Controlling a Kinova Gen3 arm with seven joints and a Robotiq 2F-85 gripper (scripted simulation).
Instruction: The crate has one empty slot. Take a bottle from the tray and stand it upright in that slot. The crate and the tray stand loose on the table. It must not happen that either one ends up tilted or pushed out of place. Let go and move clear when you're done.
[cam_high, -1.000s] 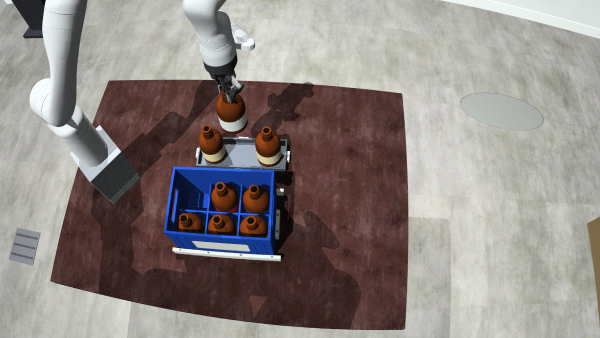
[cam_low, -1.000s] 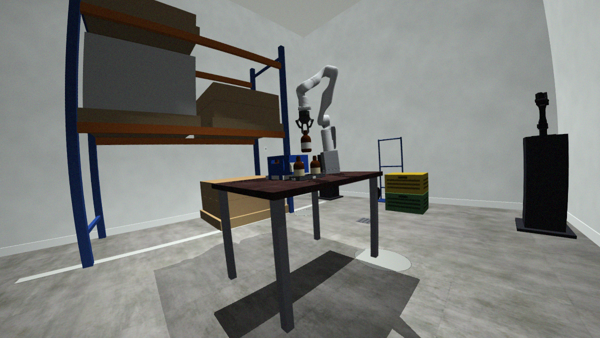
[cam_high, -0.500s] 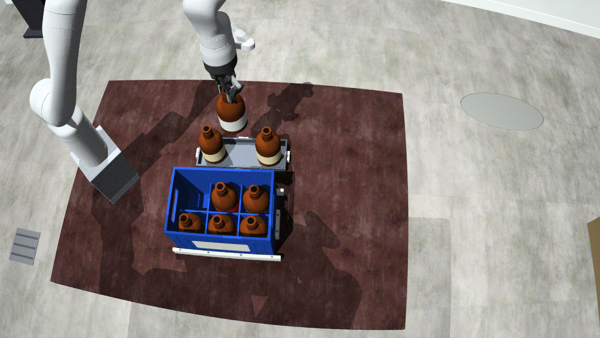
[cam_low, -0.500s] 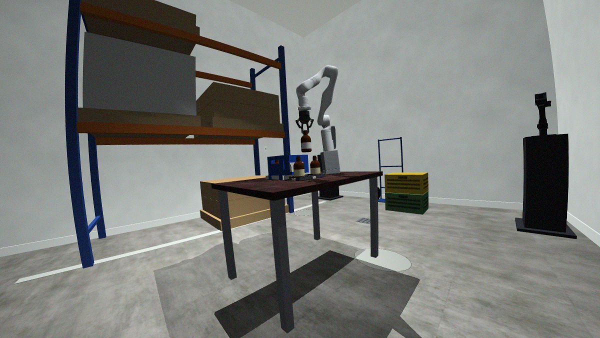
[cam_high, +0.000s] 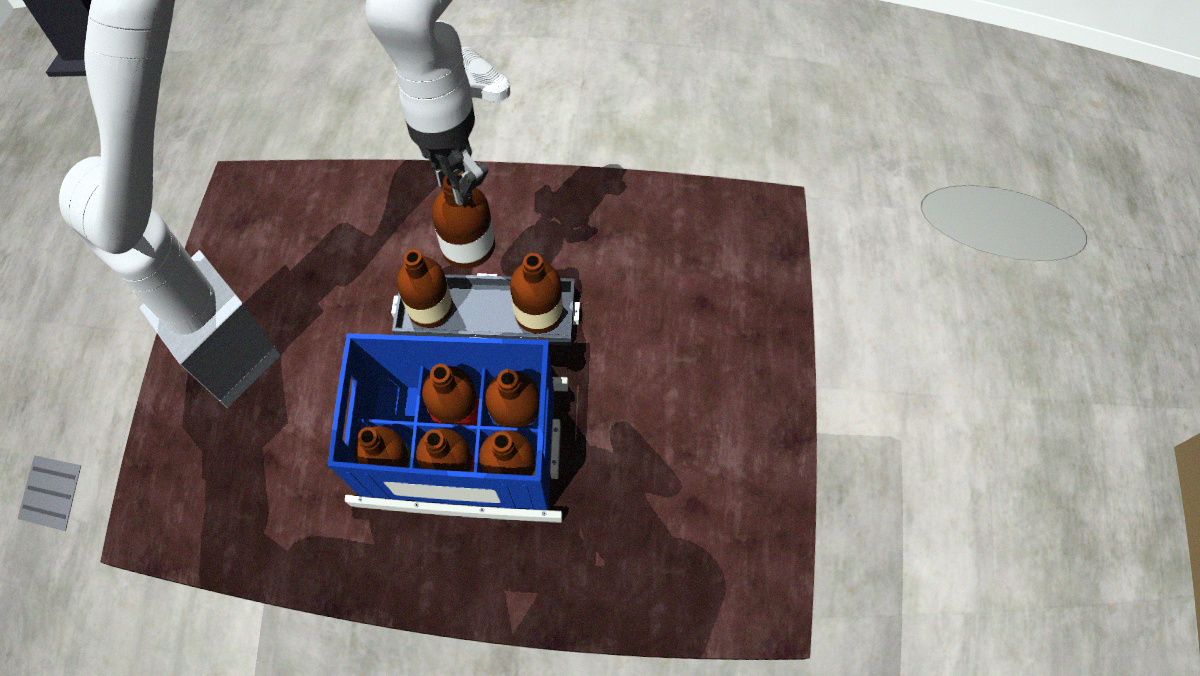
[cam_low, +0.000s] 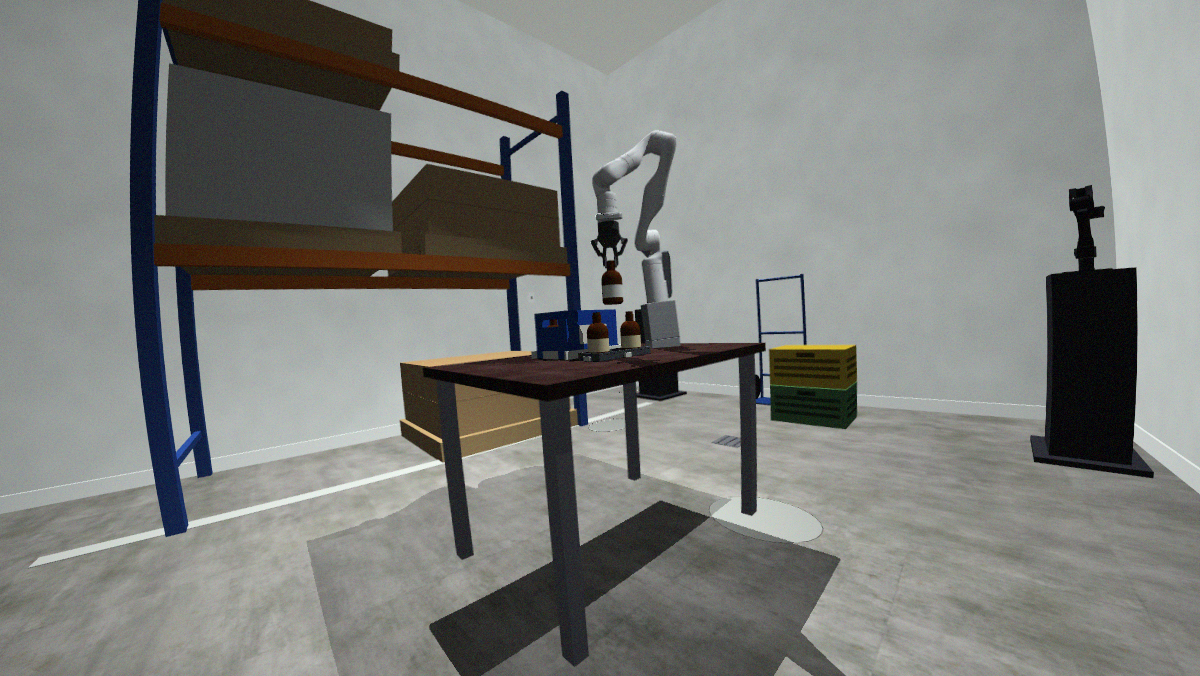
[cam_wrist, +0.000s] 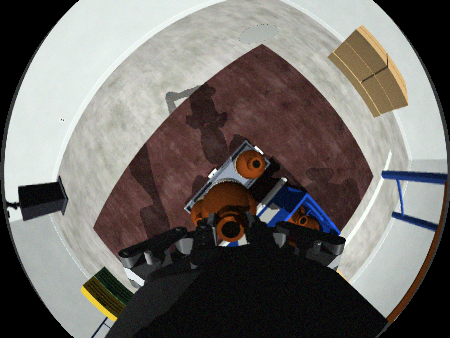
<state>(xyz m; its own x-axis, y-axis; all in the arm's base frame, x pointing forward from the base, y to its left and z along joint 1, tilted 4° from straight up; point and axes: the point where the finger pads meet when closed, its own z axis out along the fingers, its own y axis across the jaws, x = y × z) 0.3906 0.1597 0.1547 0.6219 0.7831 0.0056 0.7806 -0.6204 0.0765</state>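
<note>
My hand is 7 cm above the brown bottle. Also, from my hand: grey tray 32 cm below; crate 25 cm below, 22 cm to the right, 1 cm ahead.
</note>
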